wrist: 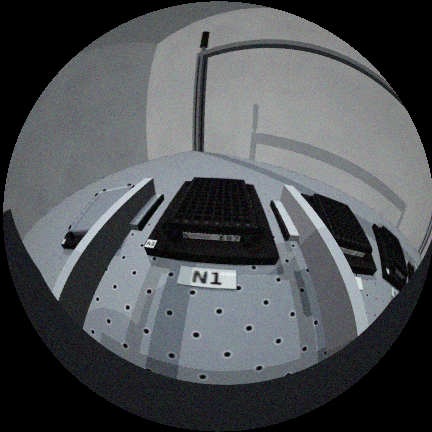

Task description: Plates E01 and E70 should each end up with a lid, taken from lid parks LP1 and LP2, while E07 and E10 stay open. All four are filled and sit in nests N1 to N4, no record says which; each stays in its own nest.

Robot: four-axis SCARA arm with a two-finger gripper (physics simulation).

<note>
In view: my gripper (216,189) and an N1 label (192,276).
</note>
